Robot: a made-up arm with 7 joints.
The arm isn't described. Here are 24 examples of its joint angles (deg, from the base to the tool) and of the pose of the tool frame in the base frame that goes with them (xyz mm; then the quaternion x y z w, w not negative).
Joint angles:
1: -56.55 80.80 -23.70 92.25 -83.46 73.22 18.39
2: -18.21 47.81 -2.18 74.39 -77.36 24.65 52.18
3: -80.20 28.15 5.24 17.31 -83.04 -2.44 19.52
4: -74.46 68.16 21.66 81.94 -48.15 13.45 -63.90
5: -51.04 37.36 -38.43 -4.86 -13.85 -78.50 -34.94
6: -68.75 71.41 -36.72 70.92 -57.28 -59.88 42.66
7: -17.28 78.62 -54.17 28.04 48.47 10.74 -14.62
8: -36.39 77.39 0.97 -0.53 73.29 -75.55 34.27
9: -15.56 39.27 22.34 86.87 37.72 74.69 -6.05
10: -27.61 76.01 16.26 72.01 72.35 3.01 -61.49
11: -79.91 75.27 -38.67 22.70 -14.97 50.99 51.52
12: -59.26 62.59 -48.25 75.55 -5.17 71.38 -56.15
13: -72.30 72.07 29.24 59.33 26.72 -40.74 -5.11
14: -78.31 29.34 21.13 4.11 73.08 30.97 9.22
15: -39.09 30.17 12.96 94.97 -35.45 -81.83 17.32
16: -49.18 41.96 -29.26 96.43 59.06 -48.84 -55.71
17: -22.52 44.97 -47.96 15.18 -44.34 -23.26 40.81
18: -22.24 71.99 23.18 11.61 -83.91 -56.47 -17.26
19: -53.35 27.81 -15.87 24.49 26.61 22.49 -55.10
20: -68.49 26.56 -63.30 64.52 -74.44 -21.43 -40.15
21: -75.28 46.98 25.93 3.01 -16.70 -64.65 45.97
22: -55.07 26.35 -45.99 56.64 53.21 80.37 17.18
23: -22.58 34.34 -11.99 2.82 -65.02 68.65 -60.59
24: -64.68 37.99 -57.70 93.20 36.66 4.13 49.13
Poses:
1: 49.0 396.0 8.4 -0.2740 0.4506 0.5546 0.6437
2: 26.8 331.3 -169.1 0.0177 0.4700 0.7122 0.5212
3: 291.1 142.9 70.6 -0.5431 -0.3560 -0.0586 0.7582
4: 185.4 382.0 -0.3 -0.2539 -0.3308 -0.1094 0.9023
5: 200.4 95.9 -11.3 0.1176 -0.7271 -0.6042 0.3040
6: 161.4 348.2 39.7 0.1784 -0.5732 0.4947 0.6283
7: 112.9 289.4 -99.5 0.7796 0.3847 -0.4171 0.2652
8: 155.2 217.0 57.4 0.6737 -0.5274 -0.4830 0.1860
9: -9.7 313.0 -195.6 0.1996 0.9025 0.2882 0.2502
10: 102.4 405.1 -5.7 0.3903 0.7621 -0.0546 0.5137
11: 212.4 238.6 114.0 0.5675 -0.1120 0.5349 0.6158
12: 166.1 368.5 -23.8 0.0380 0.7101 0.2317 0.6638
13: 146.4 342.6 111.1 0.5458 -0.4081 0.2323 0.6939
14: 215.0 156.4 118.2 0.4942 -0.2919 0.5416 0.6142
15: 89.7 254.3 -210.2 0.1465 -0.3122 0.4921 0.7993
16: 176.8 273.9 -174.2 0.3322 0.4973 -0.6969 0.3958
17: 135.7 184.2 -167.2 0.0818 -0.0283 0.0807 0.9930
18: 126.6 334.0 59.7 0.0126 -0.7481 0.0261 0.6629
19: 284.1 134.7 -55.1 0.3754 0.1694 -0.4367 0.7998
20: 308.1 163.0 -111.4 -0.0656 -0.0660 -0.4195 0.9030
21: 173.7 226.8 118.9 -0.1985 -0.9296 0.2411 0.1959
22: 250.0 138.9 -137.1 0.8668 0.2364 0.2630 0.3516
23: 174.9 165.3 -166.7 -0.4895 0.3555 -0.5382 0.5868
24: 232.9 253.5 -102.8 0.9015 -0.0367 0.0260 0.4304
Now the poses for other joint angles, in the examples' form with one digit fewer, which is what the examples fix.
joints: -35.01 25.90 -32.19 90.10 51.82 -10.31 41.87
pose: 114 218 -232 0.739 0.106 -0.224 0.627
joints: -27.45 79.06 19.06 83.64 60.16 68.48 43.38
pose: 46 391 2 -0.692 -0.521 -0.490 0.099
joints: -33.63 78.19 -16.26 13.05 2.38 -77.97 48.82
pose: 160 259 31 0.247 -0.724 -0.160 0.624
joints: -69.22 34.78 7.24 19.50 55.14 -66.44 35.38
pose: 242 156 51 0.409 -0.826 -0.056 0.384
